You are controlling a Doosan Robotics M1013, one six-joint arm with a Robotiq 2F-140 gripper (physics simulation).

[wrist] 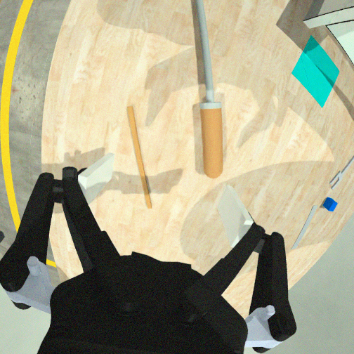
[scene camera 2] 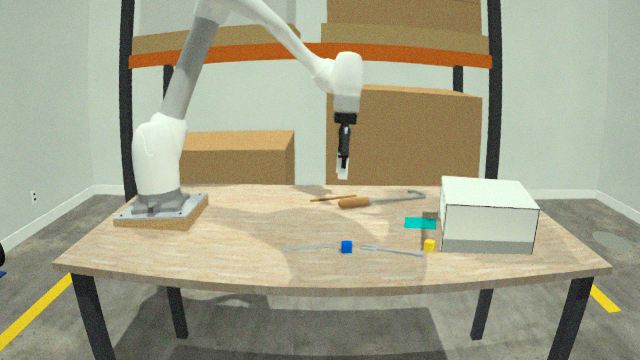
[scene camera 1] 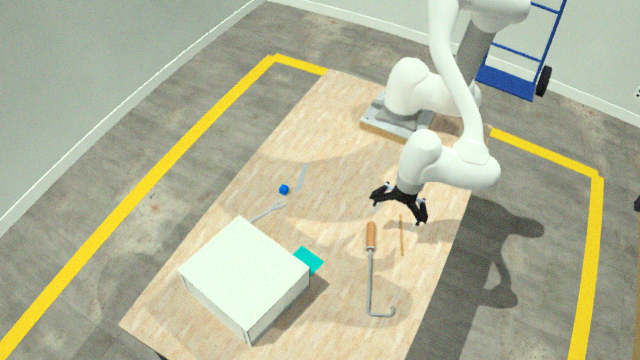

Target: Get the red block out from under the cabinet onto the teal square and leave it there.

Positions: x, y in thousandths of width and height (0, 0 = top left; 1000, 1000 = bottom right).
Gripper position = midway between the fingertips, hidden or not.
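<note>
Teal square (wrist: 891, 199), seen. My gripper: (scene camera 1: 615, 612), (scene camera 2: 534, 488), (wrist: 473, 513).
</note>
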